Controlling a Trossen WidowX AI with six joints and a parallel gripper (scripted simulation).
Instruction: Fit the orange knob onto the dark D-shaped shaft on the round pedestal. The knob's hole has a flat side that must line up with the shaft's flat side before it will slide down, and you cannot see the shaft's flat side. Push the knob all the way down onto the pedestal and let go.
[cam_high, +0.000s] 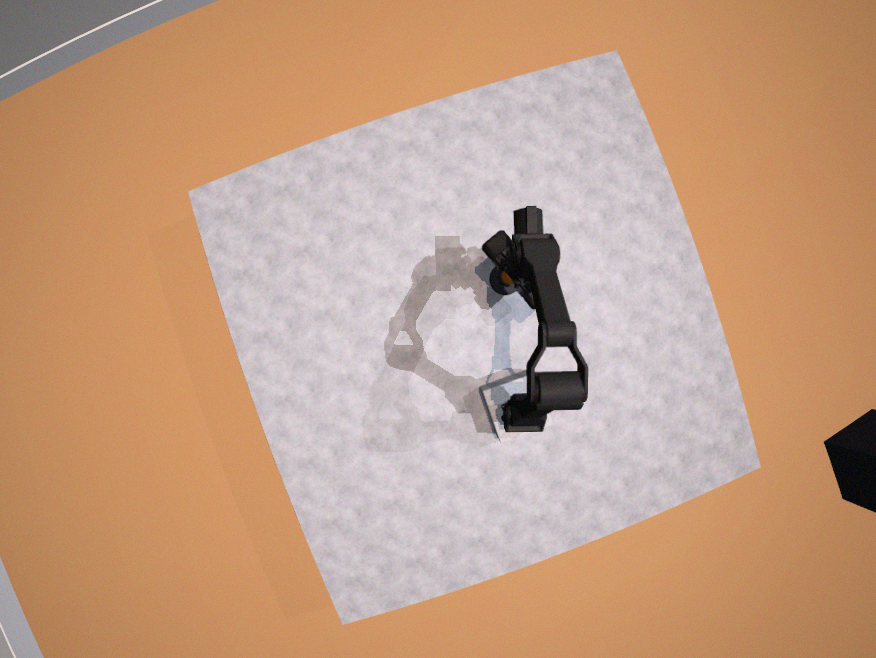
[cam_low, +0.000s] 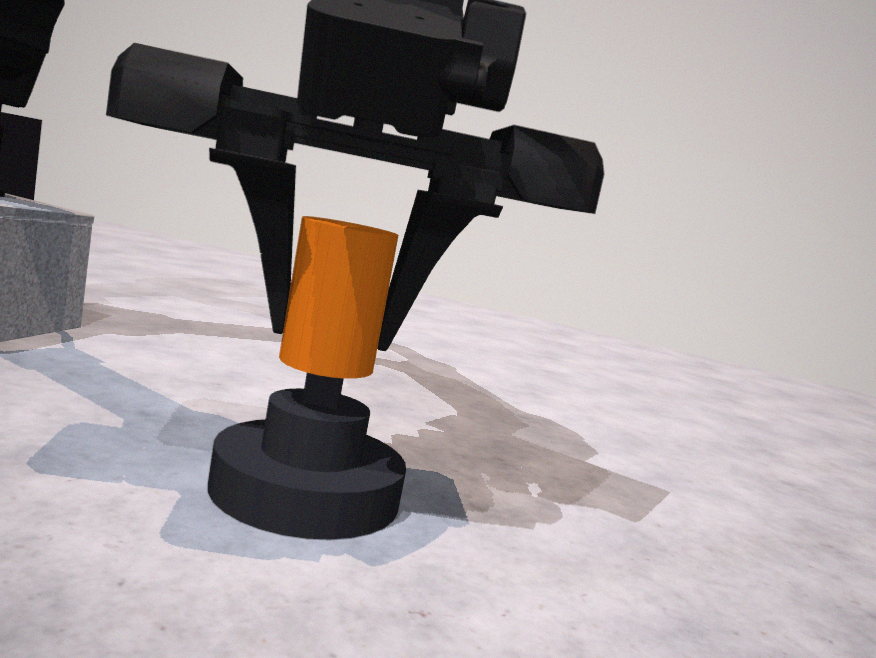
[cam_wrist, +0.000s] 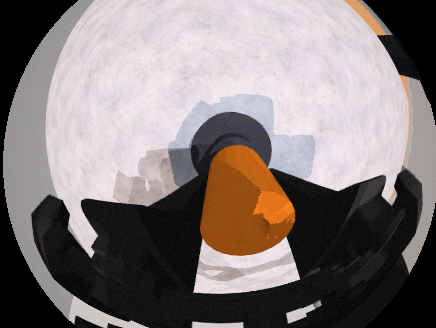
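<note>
Now: gripper tip 2 cm below the orange knob. From my gripper tip the other things lie so: round pedestal (4 cm below).
</note>
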